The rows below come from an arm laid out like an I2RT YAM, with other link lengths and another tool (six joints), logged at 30 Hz.
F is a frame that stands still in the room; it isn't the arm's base.
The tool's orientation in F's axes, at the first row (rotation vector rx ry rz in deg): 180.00 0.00 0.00
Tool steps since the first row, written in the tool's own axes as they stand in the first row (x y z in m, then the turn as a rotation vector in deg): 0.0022 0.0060 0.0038 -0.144 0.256 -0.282; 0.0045 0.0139 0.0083 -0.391 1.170 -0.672; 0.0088 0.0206 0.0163 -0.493 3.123 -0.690; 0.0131 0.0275 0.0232 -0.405 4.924 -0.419; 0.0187 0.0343 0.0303 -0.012 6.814 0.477; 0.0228 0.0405 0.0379 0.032 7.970 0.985
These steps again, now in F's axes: 0.0022 -0.0060 -0.0038 -0.144 -0.256 0.282; 0.0045 -0.0139 -0.0083 -0.391 -1.170 0.672; 0.0088 -0.0206 -0.0163 -0.493 -3.123 0.690; 0.0131 -0.0275 -0.0232 -0.405 -4.924 0.419; 0.0187 -0.0343 -0.0303 -0.012 -6.814 -0.477; 0.0228 -0.0405 -0.0379 0.032 -7.970 -0.985
